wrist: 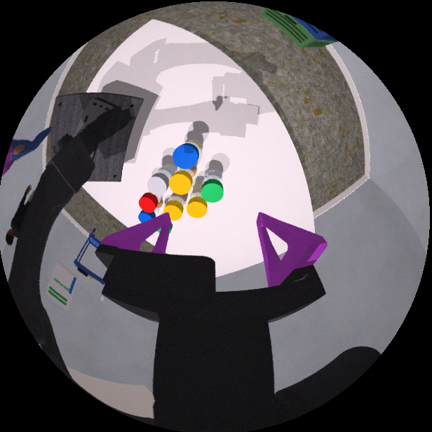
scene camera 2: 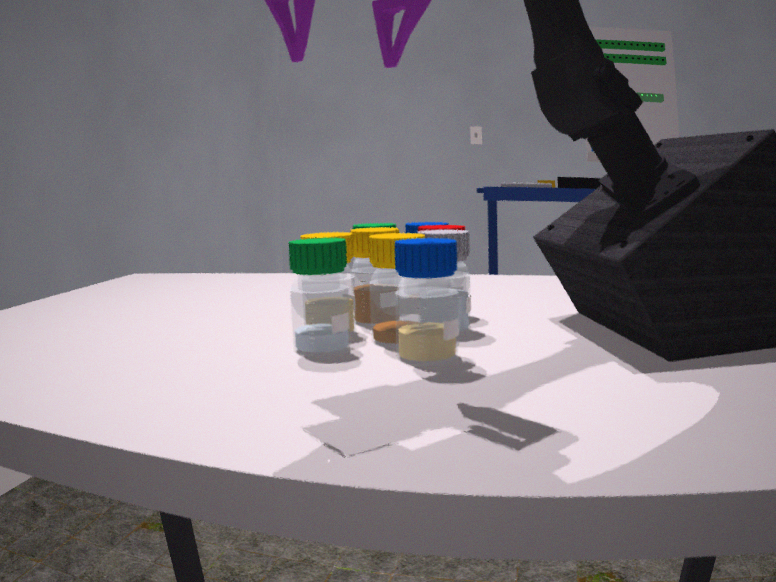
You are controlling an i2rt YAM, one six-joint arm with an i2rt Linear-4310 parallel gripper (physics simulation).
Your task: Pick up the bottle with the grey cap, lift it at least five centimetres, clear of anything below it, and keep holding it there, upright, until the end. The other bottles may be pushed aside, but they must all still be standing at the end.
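Where they show: gripper, fingertip midpoint: [scene camera 2: 346, 64]; arm's base, link origin: [scene camera 2: 645, 186].
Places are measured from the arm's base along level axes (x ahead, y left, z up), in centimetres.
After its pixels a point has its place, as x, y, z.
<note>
The bottle with the grey cap [scene camera 2: 462, 243] {20.0, 2.2, -6.3} [wrist: 158, 183] stands upright on the white table [scene camera 2: 156, 375] {44.6, 21.8, -15.7} [wrist: 240, 240]. In the scene view it is mostly hidden behind the bottle with the near blue cap [scene camera 2: 426, 258] {21.7, 13.8, -6.4} [wrist: 185, 156]. In the wrist view it lies between that blue cap and the red cap [scene camera 2: 441, 227] {23.2, -5.4, -5.2} [wrist: 148, 202], beside a yellow cap [wrist: 180, 182]. My gripper [scene camera 2: 344, 62] {28.0, 14.5, 10.7} [wrist: 213, 216] is open and empty, high above the bottles, with its purple fingers wide apart.
Two green-capped bottles [scene camera 2: 317, 256] {31.8, 12.3, -6.4} [wrist: 212, 191], further yellow-capped bottles [wrist: 197, 207] [wrist: 173, 210] and a far blue-capped bottle [wrist: 146, 217] stand upright in the same cluster. The black arm base [scene camera 2: 651, 281] {1.9, 12.8, -8.2} [wrist: 90, 130] stands beside them. A blue bench [scene camera 2: 492, 238] is behind the table.
</note>
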